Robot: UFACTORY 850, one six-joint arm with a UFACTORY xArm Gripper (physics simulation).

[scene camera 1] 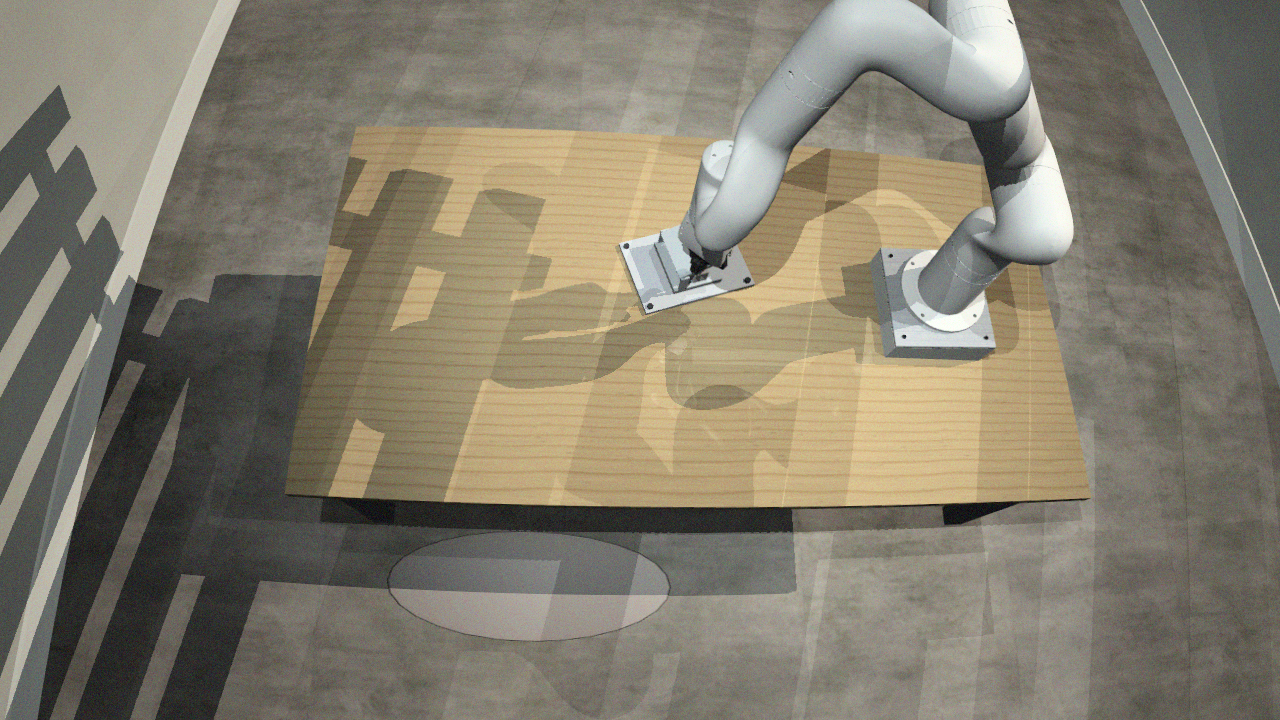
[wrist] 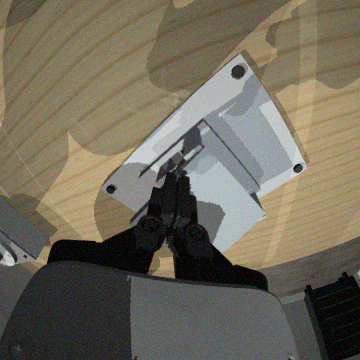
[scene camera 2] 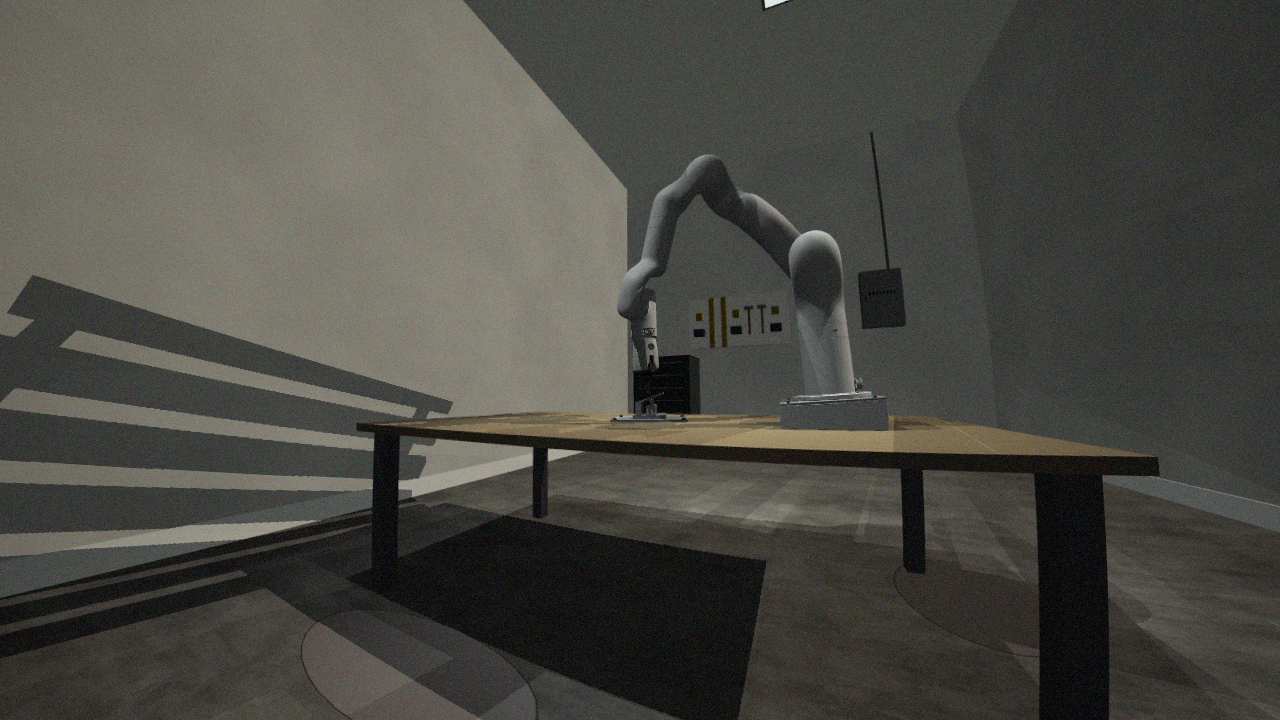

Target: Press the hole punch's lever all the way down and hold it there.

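Observation:
The hole punch is a pale metal base plate [scene camera 1: 641, 279] [scene camera 2: 624, 419] [wrist: 276, 125] with a lever [scene camera 1: 671, 261] [scene camera 2: 653, 397] [wrist: 227, 200] on top. In scene camera 2 the lever is tilted, its right end raised above the base. My gripper [scene camera 1: 695, 267] [scene camera 2: 651, 380] [wrist: 172, 188] is shut and empty, pointing down over the lever. In the wrist view its black fingertips overlap the lever's left edge, beside the slot in the punch. Whether the tips touch the lever, I cannot tell; the arm partly hides the punch in scene camera 1.
The punch lies on the wooden table [scene camera 1: 554, 429] [scene camera 2: 966, 443]. The arm's square base block [scene camera 1: 939, 347] [scene camera 2: 832, 414] stands to the right of the punch. A dark drawer cabinet [scene camera 2: 682, 380] [wrist: 337, 317] stands beyond the table.

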